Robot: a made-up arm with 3 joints. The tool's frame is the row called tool. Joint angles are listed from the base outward. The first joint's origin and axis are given. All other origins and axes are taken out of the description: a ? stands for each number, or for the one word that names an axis. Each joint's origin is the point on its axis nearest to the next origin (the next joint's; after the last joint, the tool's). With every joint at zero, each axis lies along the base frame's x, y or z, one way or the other. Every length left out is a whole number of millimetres.
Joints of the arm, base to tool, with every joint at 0 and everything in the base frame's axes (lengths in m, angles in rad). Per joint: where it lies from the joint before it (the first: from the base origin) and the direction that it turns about. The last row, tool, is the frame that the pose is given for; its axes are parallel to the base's.
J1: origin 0.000 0.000 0.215 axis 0 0 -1
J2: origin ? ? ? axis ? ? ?
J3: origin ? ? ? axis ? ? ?
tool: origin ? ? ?
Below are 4 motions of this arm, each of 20 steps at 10 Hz.
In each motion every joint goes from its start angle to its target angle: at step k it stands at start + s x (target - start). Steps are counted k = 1, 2, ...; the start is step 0. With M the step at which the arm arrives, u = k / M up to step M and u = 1 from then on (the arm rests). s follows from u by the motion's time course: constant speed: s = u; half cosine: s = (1 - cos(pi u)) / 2; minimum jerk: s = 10 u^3 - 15 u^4 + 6 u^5.
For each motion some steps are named. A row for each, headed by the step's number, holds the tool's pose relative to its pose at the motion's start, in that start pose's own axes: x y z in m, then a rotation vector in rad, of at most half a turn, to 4 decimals.
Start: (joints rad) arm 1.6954 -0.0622 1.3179
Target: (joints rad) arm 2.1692 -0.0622 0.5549
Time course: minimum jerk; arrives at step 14
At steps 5, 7, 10, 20:
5: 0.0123 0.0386 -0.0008 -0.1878 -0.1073 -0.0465
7: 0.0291 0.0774 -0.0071 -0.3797 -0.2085 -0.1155
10: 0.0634 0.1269 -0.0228 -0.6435 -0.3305 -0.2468
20: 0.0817 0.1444 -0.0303 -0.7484 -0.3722 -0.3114

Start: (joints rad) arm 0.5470 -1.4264 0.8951
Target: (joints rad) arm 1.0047 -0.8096 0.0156
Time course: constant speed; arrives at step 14
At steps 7, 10, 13, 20:
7: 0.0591 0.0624 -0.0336 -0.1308 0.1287 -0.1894
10: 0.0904 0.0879 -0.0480 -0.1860 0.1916 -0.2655
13: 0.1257 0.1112 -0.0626 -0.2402 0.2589 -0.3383
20: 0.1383 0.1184 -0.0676 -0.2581 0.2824 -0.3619

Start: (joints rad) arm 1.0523 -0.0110 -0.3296
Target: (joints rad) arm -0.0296 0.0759 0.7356
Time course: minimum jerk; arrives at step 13
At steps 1, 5, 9, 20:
1: -0.0015 -0.0010 -0.0002 0.0047 -0.0015 0.0041
5: -0.0833 -0.0821 -0.0281 0.3327 -0.0544 0.3118
9: -0.1222 -0.2229 -0.1354 0.8861 0.1253 0.9185
20: -0.1140 -0.2519 -0.1779 1.0326 0.2656 1.1073

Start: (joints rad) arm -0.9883 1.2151 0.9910
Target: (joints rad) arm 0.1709 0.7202 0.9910
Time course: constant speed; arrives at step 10
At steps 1, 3, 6, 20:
1: 0.0363 0.0049 0.0070 -0.0494 -0.0950 0.0665
3: 0.1013 0.0225 0.0292 -0.1470 -0.2947 0.1852
6: 0.1748 0.0646 0.0772 -0.2848 -0.6169 0.3265
20: 0.2235 0.1364 0.1509 -0.4378 -1.0831 0.4425

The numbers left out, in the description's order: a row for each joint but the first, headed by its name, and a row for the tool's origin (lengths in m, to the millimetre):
J2: xyz -0.034 0.312 0.000, axis 1 0 0
J3: xyz 0.000 -0.010 -0.165, axis 1 0 0
tool: xyz 0.000 -0.031 0.198

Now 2 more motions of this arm.
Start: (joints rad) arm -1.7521 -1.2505 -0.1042
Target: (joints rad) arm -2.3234 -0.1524 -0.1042
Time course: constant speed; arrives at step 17
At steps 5, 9, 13, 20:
5: -0.0544 -0.0114 -0.0193 0.3222 -0.1569 0.0622
9: -0.0932 -0.0194 -0.0424 0.5769 -0.2682 0.1489
13: -0.1269 -0.0258 -0.0709 0.8260 -0.3619 0.2672
20: -0.1554 -0.0304 -0.1031 1.0668 -0.4330 0.4158

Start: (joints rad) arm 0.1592 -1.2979 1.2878
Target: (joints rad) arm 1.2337 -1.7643 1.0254
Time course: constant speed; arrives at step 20
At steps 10, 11, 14, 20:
10: 0.1022 0.0591 0.0362 -0.3556 0.1032 -0.5302
11: 0.1158 0.0612 0.0384 -0.3890 0.1243 -0.5817
14: 0.1590 0.0615 0.0432 -0.4857 0.1992 -0.7335
20: 0.2486 0.0330 0.0457 -0.6561 0.4012 -1.0207

